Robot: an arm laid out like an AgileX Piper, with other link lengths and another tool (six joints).
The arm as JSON. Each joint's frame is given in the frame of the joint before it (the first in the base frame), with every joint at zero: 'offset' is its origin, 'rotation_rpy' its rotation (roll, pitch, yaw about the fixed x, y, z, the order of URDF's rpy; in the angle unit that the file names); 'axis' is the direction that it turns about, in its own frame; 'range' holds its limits. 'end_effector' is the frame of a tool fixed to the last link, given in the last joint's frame.
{
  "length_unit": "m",
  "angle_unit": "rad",
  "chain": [
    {
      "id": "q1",
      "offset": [
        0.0,
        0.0,
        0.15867
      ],
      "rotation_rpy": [
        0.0,
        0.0,
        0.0
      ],
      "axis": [
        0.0,
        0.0,
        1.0
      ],
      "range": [
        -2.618,
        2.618
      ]
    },
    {
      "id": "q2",
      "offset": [
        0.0,
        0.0,
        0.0
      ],
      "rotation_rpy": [
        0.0,
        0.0,
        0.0
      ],
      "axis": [
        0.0,
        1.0,
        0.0
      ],
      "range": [
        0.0,
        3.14
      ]
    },
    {
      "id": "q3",
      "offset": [
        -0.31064,
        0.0,
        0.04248
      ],
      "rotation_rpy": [
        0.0,
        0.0,
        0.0
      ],
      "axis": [
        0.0,
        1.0,
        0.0
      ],
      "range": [
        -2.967,
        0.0
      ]
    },
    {
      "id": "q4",
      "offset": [
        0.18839,
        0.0,
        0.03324
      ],
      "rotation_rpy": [
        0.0,
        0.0,
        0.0
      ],
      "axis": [
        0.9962,
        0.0,
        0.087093
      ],
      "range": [
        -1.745,
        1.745
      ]
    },
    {
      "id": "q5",
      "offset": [
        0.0,
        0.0,
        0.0
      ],
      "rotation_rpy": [
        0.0,
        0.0,
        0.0
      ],
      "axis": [
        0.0,
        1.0,
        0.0
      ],
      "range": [
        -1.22,
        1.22
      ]
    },
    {
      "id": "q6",
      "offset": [
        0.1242,
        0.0,
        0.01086
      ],
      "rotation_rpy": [
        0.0,
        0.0,
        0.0
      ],
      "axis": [
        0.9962,
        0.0,
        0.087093
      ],
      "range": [
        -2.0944,
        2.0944
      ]
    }
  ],
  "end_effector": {
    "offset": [
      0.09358,
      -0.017,
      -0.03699
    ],
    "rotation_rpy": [
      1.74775,
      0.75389,
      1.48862
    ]
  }
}
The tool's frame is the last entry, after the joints.
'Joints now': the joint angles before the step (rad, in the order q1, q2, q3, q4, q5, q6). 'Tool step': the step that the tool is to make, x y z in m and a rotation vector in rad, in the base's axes. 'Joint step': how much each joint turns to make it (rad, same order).
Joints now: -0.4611, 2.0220, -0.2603, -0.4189, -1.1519, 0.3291
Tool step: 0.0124, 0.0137, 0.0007, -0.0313, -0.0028, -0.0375
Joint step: 0.1588, -0.0001, -0.0121, 0.2021, 0.0007, -0.0098
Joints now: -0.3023, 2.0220, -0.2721, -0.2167, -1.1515, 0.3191
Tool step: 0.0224, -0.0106, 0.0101, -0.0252, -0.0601, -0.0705
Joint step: 0.0489, 0.0047, -0.0689, 0.1199, -0.0005, -0.0008
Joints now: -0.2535, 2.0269, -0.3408, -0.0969, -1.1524, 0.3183
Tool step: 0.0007, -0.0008, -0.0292, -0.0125, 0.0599, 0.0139
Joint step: 0.0045, 0.1028, -0.0141, 0.0057, -0.0311, -0.0333
